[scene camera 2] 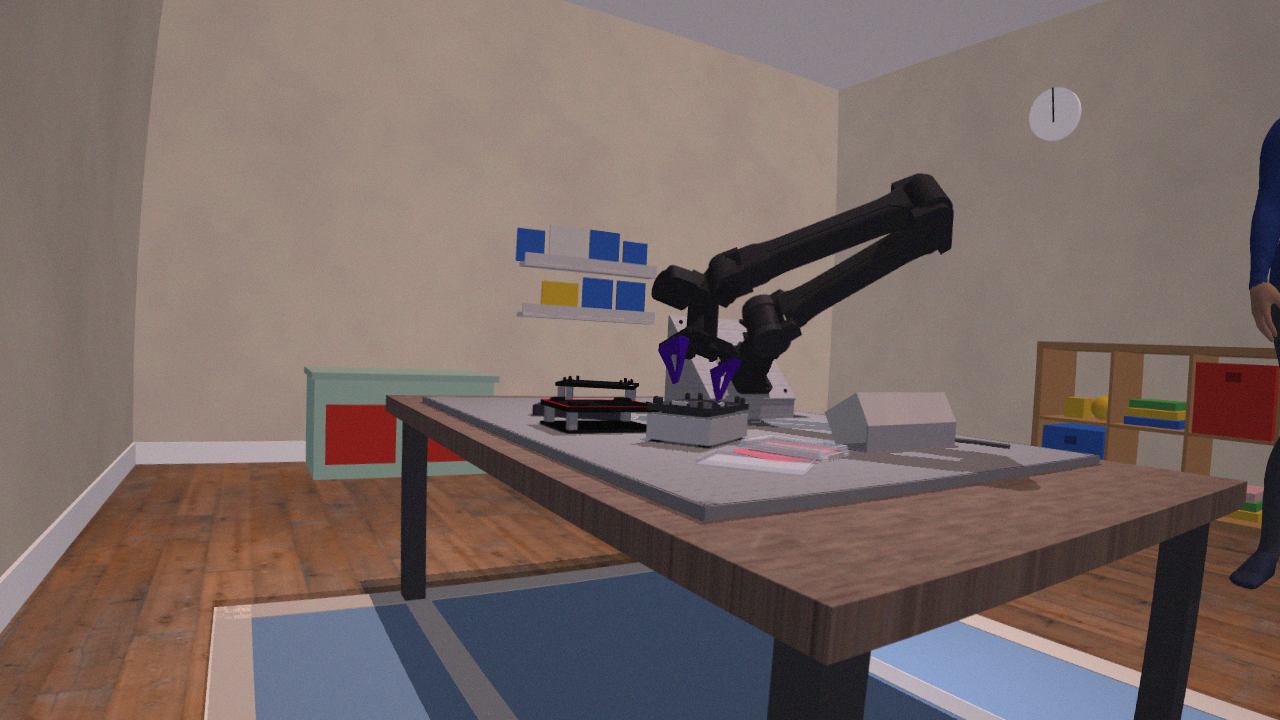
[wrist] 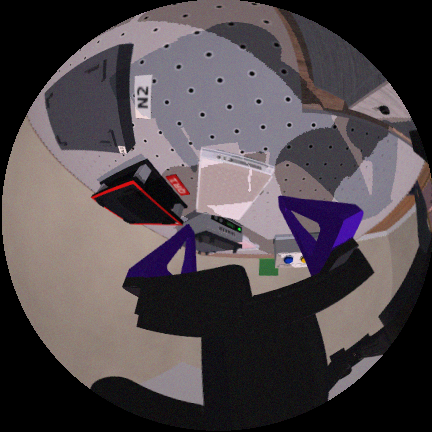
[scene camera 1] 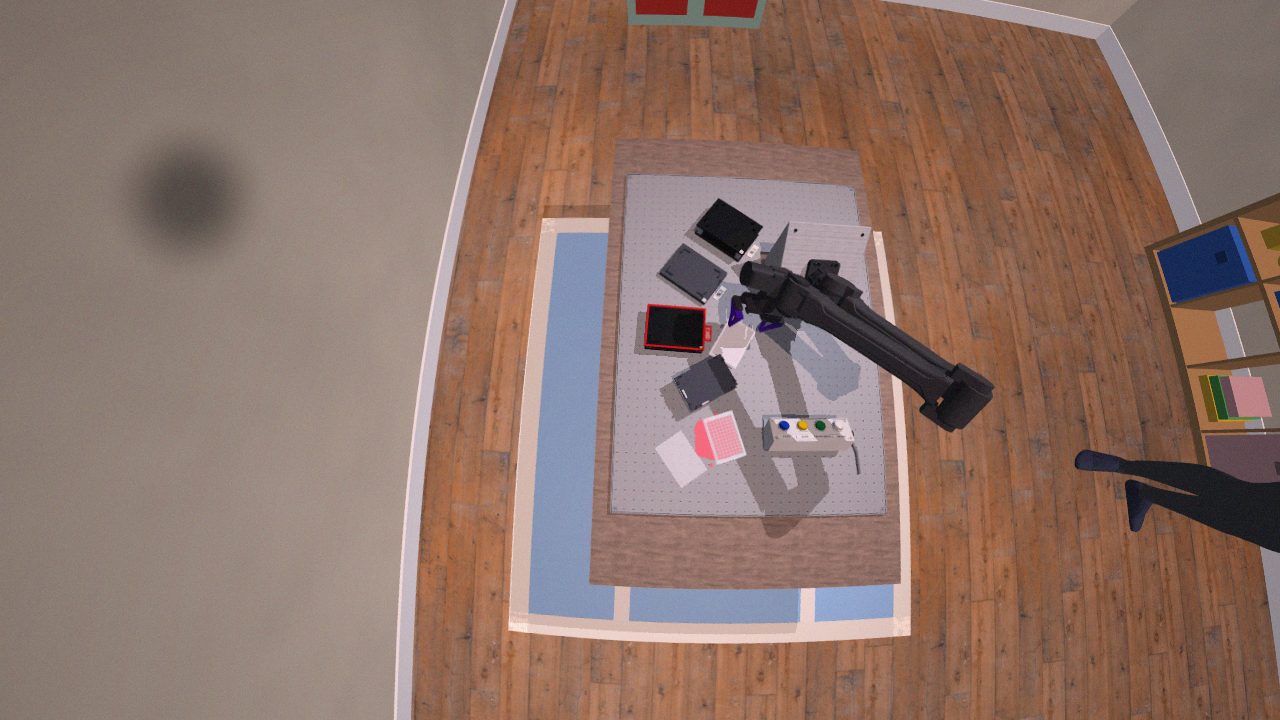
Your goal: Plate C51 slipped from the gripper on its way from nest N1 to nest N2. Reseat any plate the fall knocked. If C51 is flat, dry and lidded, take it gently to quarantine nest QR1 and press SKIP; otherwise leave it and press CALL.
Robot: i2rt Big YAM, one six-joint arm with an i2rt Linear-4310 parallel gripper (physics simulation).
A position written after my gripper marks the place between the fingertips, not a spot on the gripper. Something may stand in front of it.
My gripper point(scene camera 2: 697, 391) is open, with nothing in its grasp. I also see a white sheet point(scene camera 2: 773, 464), a pink plate point(scene camera 1: 722, 431) and a button box point(scene camera 2: 866, 421).
The white sheet also shows in scene camera 1 point(scene camera 1: 676, 452). My gripper shows as well in the wrist view point(wrist: 233, 214) and in scene camera 1 point(scene camera 1: 744, 327). The button box also shows in the wrist view point(wrist: 286, 251).
